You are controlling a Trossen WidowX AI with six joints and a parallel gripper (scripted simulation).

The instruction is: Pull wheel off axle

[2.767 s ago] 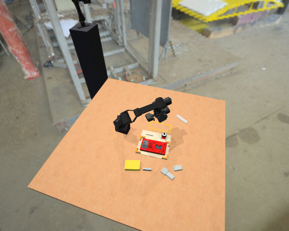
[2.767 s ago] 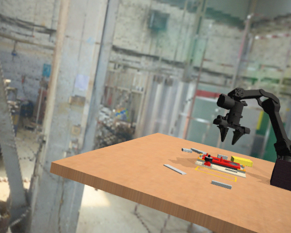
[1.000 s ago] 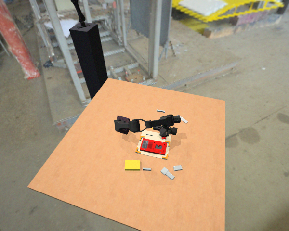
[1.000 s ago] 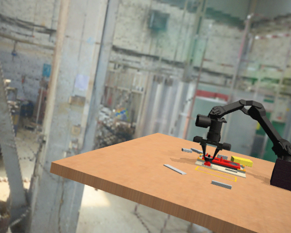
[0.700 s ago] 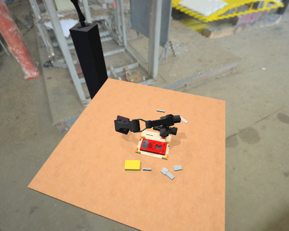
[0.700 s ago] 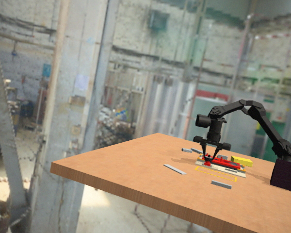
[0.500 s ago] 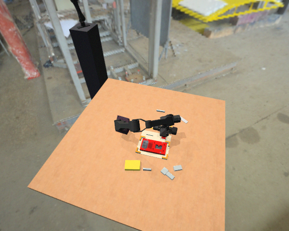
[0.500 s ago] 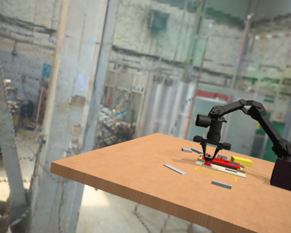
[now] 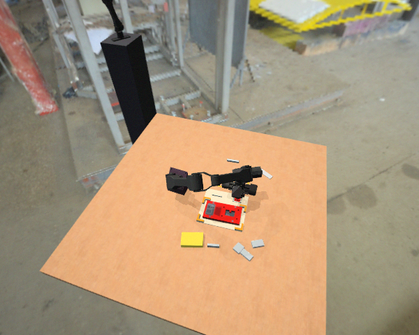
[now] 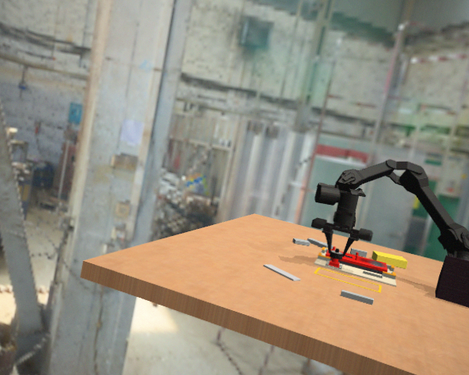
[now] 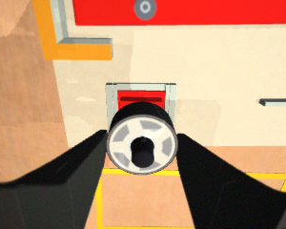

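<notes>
My gripper tip is now 1 cm above the upright axle. From my gripper tip the other things lie so: wheel: right at my gripper tip; grey bar: 11 cm ahead, 25 cm to the left, 4 cm below; yellow block: 16 cm behind, 32 cm to the right, 3 cm below.
</notes>
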